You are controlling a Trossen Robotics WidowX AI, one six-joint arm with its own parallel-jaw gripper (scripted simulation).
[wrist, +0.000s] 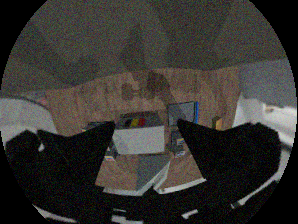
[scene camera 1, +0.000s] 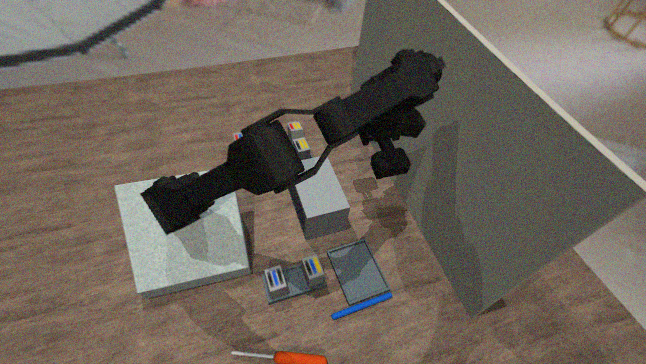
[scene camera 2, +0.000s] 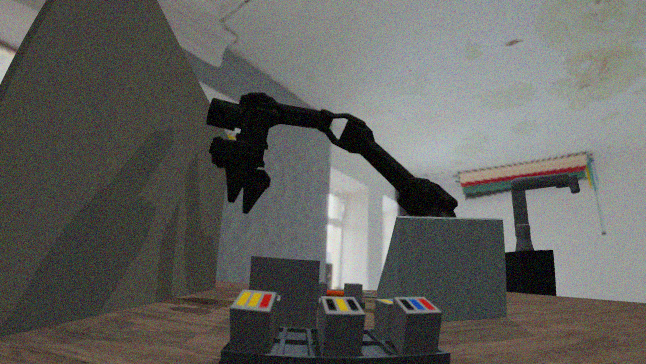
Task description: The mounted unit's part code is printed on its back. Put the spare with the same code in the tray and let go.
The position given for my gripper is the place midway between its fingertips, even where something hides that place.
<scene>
My gripper (scene camera 2: 238,208) is open, holding nothing. Also in view: a grey mounted unit (scene camera 1: 321,206) and a wall panel (scene camera 2: 118,205).
My gripper also shows in the wrist view (wrist: 146,123) and in scene camera 1 (scene camera 1: 371,161). The grey mounted unit also shows in the wrist view (wrist: 146,134).
</scene>
